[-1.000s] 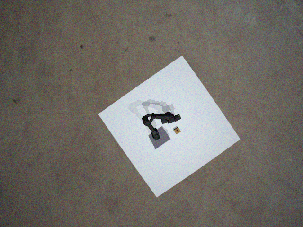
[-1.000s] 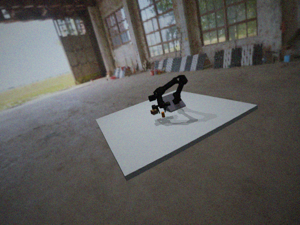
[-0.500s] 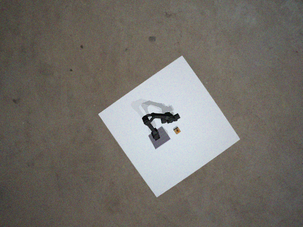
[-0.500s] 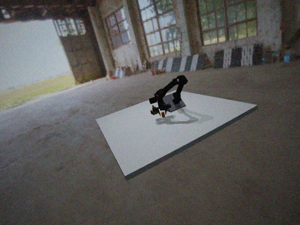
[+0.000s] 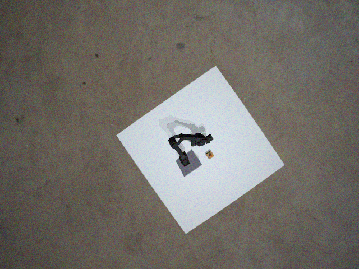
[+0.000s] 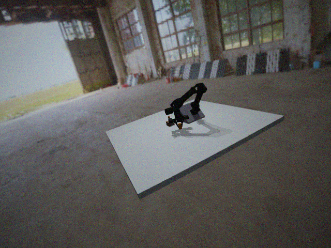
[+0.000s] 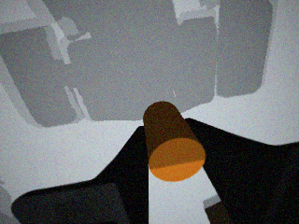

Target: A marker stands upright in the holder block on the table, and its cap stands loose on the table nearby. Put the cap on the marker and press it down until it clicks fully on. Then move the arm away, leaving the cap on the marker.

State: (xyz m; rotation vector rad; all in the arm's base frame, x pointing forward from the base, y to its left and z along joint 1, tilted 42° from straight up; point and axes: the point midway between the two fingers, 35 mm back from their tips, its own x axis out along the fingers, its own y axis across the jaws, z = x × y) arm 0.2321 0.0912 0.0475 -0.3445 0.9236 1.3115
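My gripper tip is 20 mm short of the holder block and 180 mm to the left of it. From my gripper tip the other things lie so: orange cap (10 mm above).
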